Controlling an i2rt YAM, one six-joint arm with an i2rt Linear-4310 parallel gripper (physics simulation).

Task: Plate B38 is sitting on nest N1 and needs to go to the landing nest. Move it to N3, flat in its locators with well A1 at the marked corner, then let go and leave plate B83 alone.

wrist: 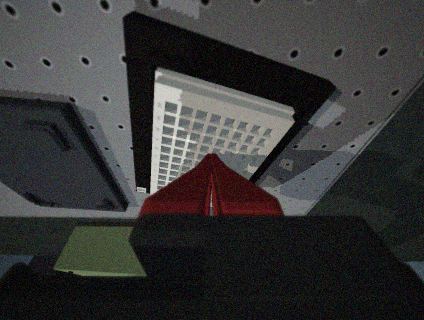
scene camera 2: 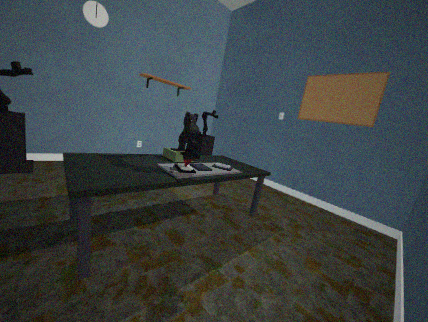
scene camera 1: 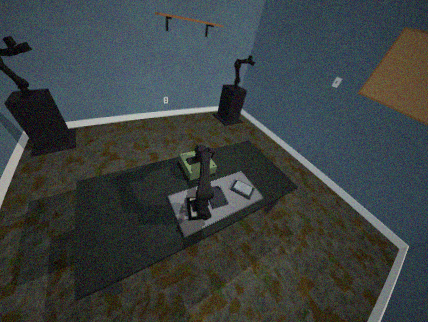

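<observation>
A pale well plate (wrist: 215, 122) (scene camera 2: 185, 169) lies in a black nest (wrist: 140, 100) under the gripper. My gripper (wrist: 211, 160) (scene camera 2: 187, 163) is shut with its red fingertips together and nothing between them; in the wrist view they stand in front of the plate's near part and hide some of it. The arm covers much of this plate in scene camera 1. A dark nest (scene camera 1: 218, 197) (wrist: 45, 150) beside it holds no plate. Another pale plate (scene camera 1: 243, 188) (scene camera 2: 222, 166) sits in the nest at the board's far right. Plate labels, nest numbers and the marked corner cannot be read.
The nests stand on a light perforated board (scene camera 1: 227, 210) (wrist: 360, 30) on a dark table (scene camera 1: 110, 240) (scene camera 2: 105, 175). A green open box (scene camera 1: 193, 172) (scene camera 2: 172, 154) (wrist: 100, 252) stands behind the board, beside the arm. Two other arms stand on pedestals away from the table.
</observation>
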